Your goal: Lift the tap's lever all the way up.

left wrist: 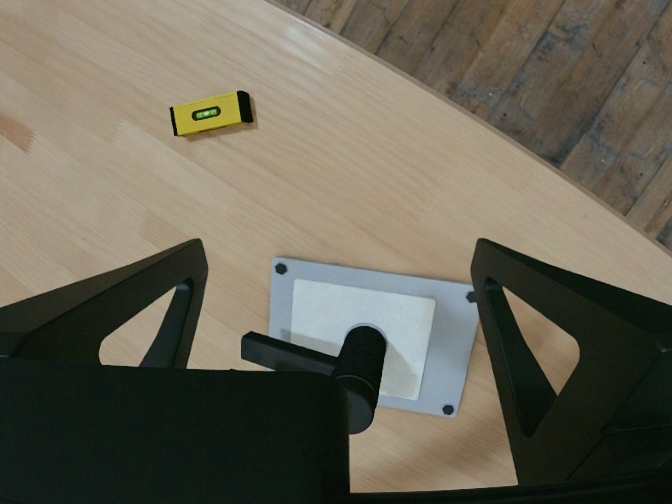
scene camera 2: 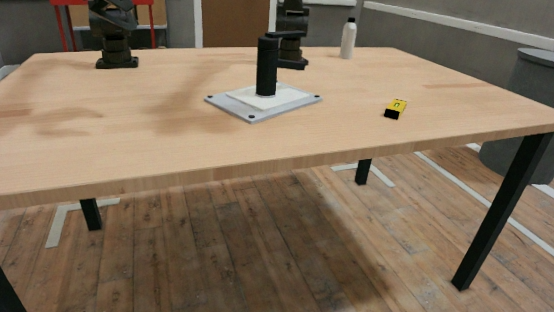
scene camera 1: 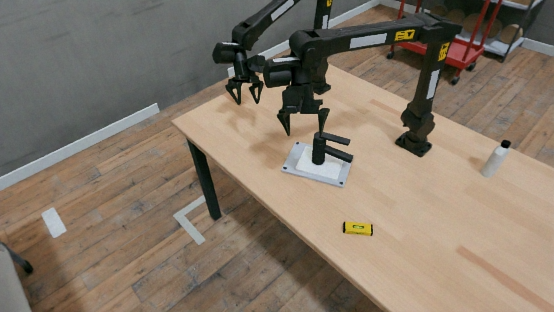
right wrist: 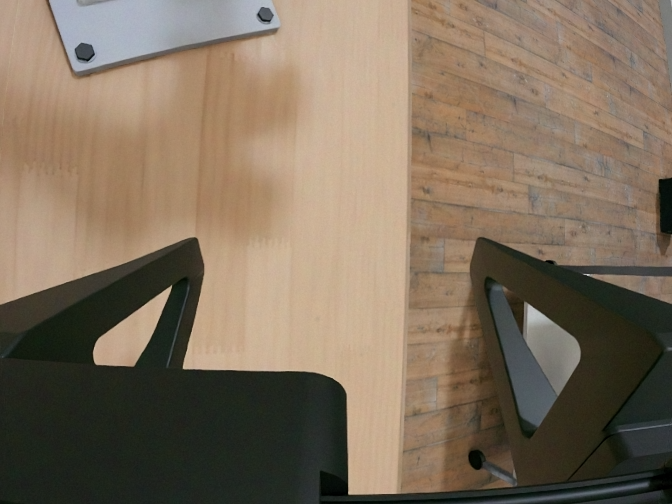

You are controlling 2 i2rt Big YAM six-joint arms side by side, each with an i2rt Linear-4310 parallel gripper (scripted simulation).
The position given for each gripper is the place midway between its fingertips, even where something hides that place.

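Note:
There's a black tap point(scene camera 2: 269, 95) and a grey base plate point(scene camera 2: 242, 111), and you'd find that plate in the left wrist view point(left wrist: 455, 319) and scene camera 1 point(scene camera 1: 294, 156) as well. As for the hands, you can see the left gripper point(left wrist: 339, 253) and the right gripper point(right wrist: 337, 253).

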